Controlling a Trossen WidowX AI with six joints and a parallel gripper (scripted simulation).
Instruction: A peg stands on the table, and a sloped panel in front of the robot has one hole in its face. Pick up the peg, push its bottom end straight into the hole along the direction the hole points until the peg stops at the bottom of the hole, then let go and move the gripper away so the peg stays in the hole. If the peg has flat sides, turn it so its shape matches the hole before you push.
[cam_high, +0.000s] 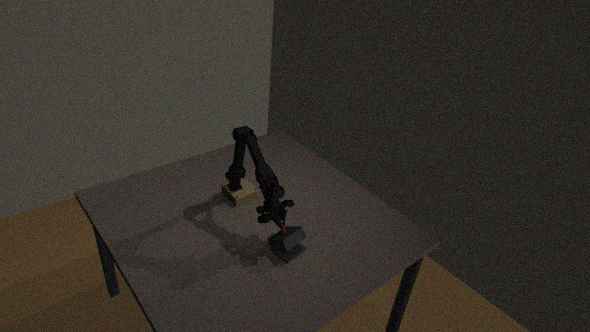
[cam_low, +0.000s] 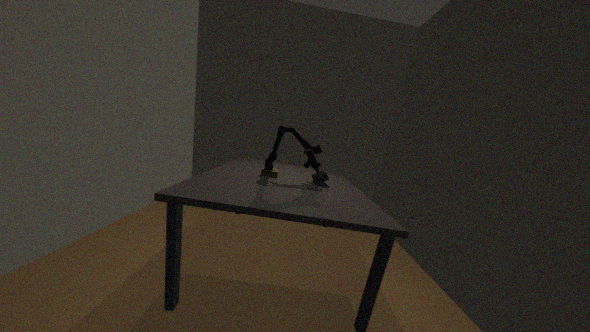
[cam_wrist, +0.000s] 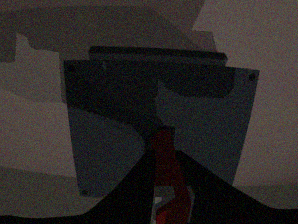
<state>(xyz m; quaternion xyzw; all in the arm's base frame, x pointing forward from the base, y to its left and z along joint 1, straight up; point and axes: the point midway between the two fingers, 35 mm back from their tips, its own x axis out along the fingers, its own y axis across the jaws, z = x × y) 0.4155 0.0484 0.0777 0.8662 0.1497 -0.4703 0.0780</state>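
My gripper tip is 4 cm above the sloped panel, 3 cm short of it and 1 cm to the right of it. Round my gripper tip: red peg (2 cm above, 1 cm behind).
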